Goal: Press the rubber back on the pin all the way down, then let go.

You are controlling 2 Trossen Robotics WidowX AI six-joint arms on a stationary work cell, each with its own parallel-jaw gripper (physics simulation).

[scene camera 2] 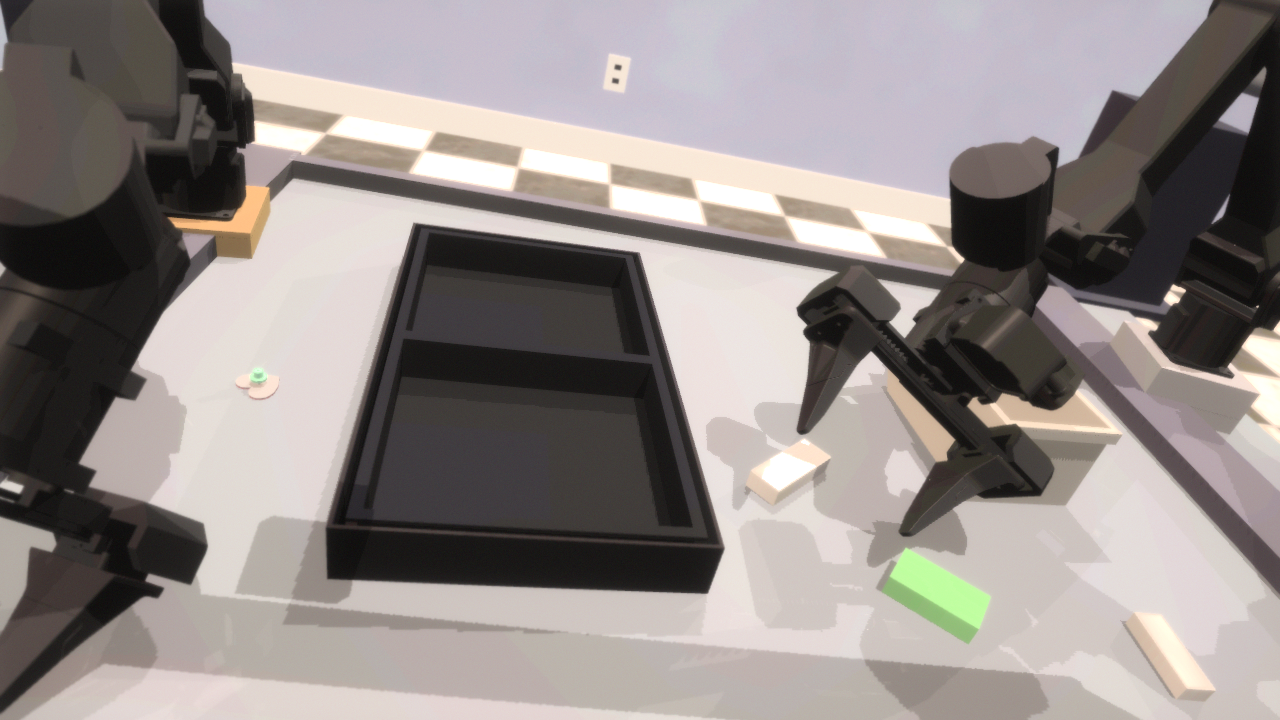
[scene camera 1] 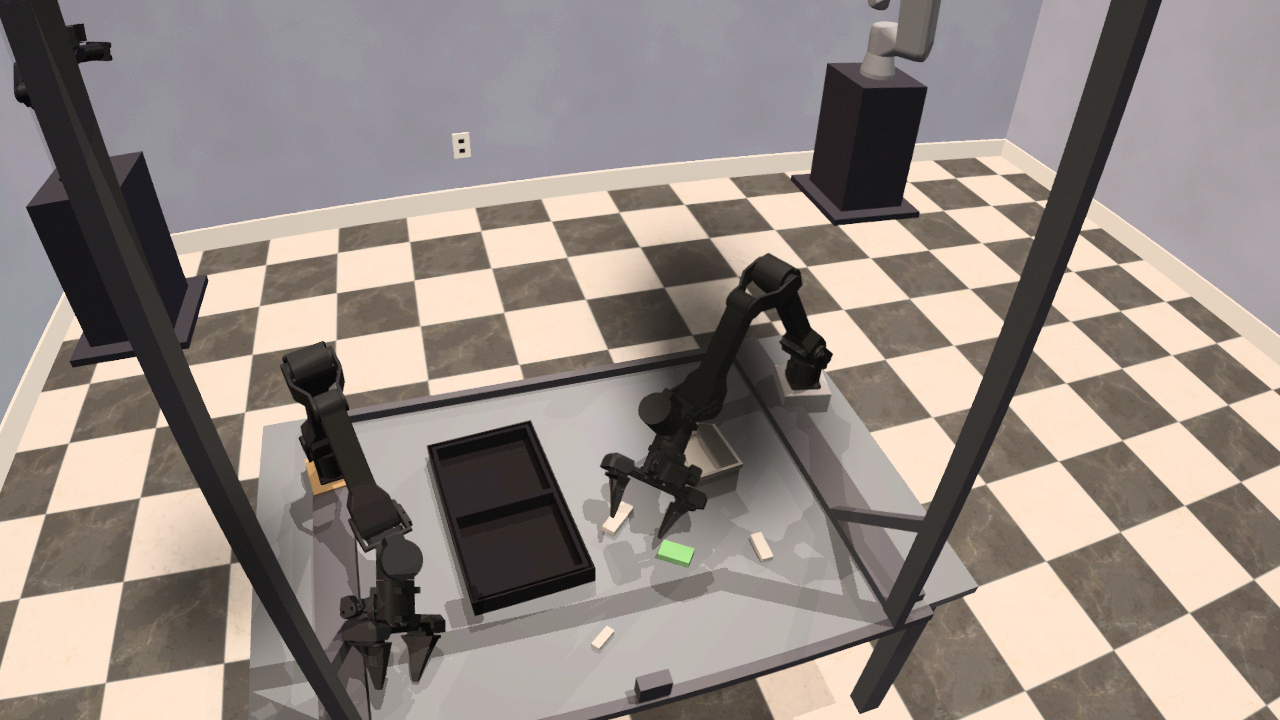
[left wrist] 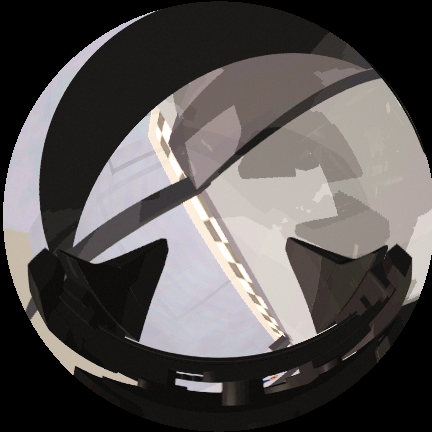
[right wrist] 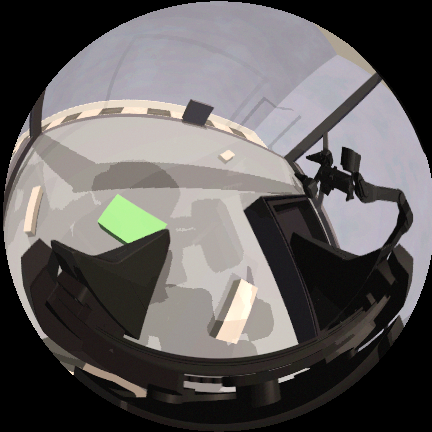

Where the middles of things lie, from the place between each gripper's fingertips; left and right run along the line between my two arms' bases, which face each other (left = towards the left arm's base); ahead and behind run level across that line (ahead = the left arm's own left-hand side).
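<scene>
So you can picture it, the black two-compartment tray (scene camera 2: 522,426) has my left hand 320 mm short of it, 210 mm to the left of it and 30 mm above it. There's a tan box (scene camera 2: 1073,436) too, and counting from that same left hand it's 350 mm ahead, 580 mm to the right and 10 mm below.
As for my right hand, the black two-compartment tray is 120 mm ahead of it, 210 mm to the left and 40 mm below, while the tan box is 150 mm ahead of that hand, 160 mm to the right and 20 mm below.
</scene>
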